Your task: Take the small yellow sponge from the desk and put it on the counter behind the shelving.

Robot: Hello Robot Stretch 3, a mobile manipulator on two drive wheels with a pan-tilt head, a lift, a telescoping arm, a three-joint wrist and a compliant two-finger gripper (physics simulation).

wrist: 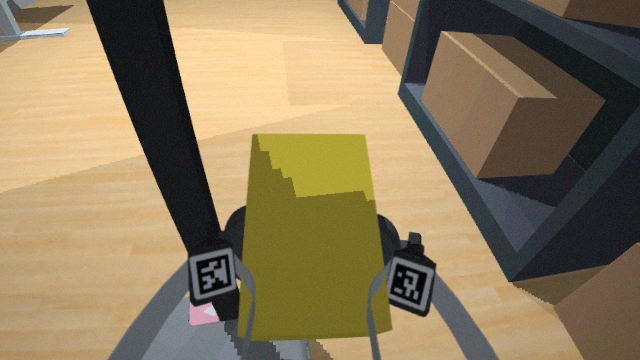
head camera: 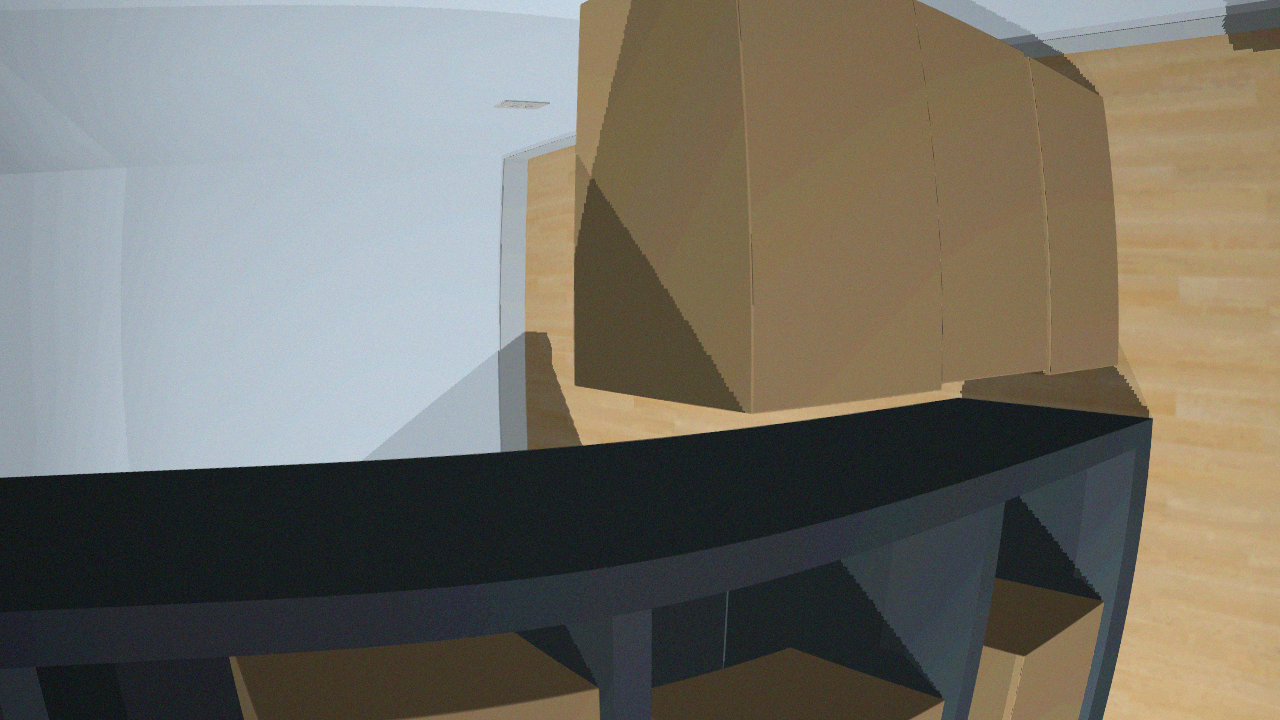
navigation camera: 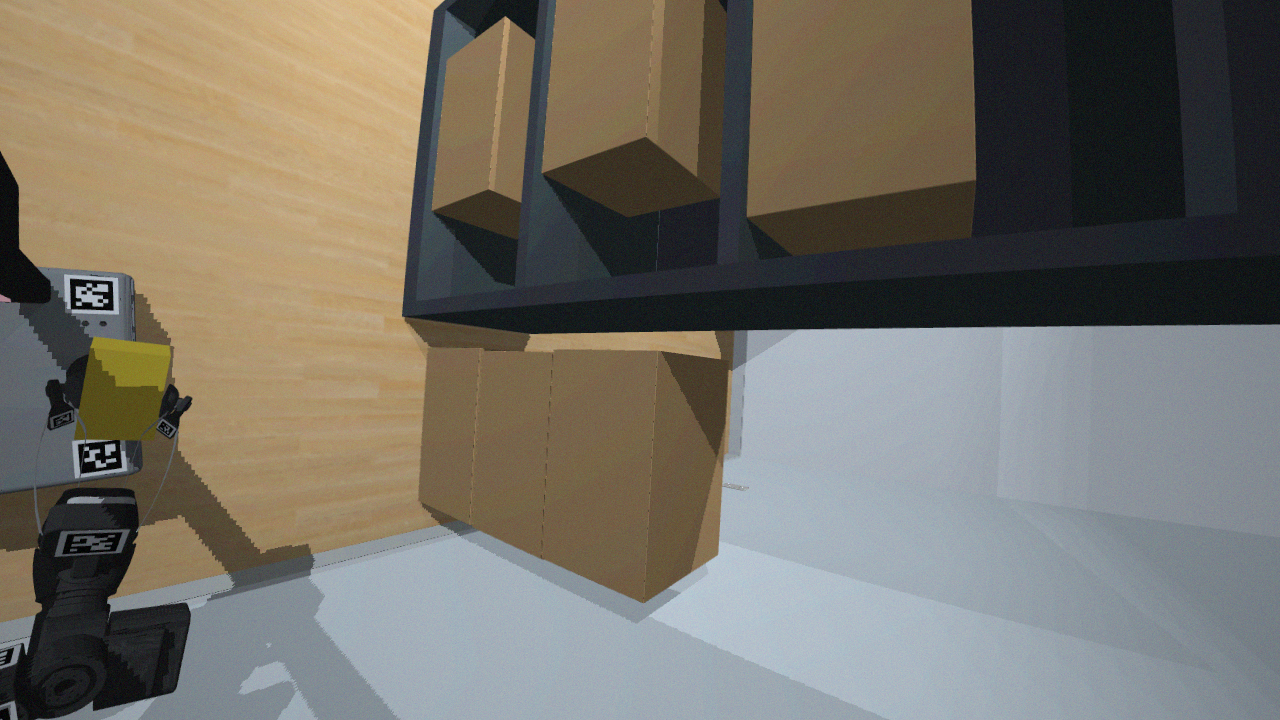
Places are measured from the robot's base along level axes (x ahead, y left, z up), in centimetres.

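Pixels of known places: gripper, fingertip midpoint: (wrist: 311,235) (navigation camera: 127,380).
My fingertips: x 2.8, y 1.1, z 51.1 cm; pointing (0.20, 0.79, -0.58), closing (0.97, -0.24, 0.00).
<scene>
Behind a point stands the place of what it marks.
The yellow sponge (navigation camera: 125,380) @(z 55.1, x 2.6, y 1.3 cm) (wrist: 310,260) @(z 54.1, x 1.9, y -2.3 cm) is a block held between the two fingertips of my gripper (navigation camera: 121,404) @(z 51.1, x 2.8, y 1.1 cm) (wrist: 311,235) @(z 51.1, x 2.8, y 1.1 cm), which is shut on it. In the wrist view it is upright in the middle, above the wooden floor, partly in shadow. In the navigation camera view it shows at the left, over my grey base. Dark shelving (head camera: 631,667) @(z 97.6, x 58.1, y 20.9 cm) (navigation camera: 735,134) @(z 97.9, x 59.4, y 34.9 cm) (wrist: 464,185) @(z 4.2, x 60.3, y 42.2 cm) with boxes stands apart from the gripper, on the right in the wrist view. I cannot make out the counter or the desk in these views.
Stacked brown boxes (head camera: 841,223) @(z 70.0, x 63.1, y -12.2 cm) (navigation camera: 590,447) @(z 66.4, x 62.8, y -15.1 cm) (wrist: 605,315) @(z 11.6, x 63.9, y -3.3 cm) stand beside the shelving's end. My black mast (wrist: 150,115) @(z 53.6, x -7.0, y 11.6 cm) rises left of the sponge in the wrist view. My grey base (navigation camera: 31,367) @(z 16.0, x -6.9, y 1.7 cm) (wrist: 175,342) @(z 16.0, x -15.3, y 9.2 cm) is below. A pale metal foot (wrist: 45,33) shows at the top left.
</scene>
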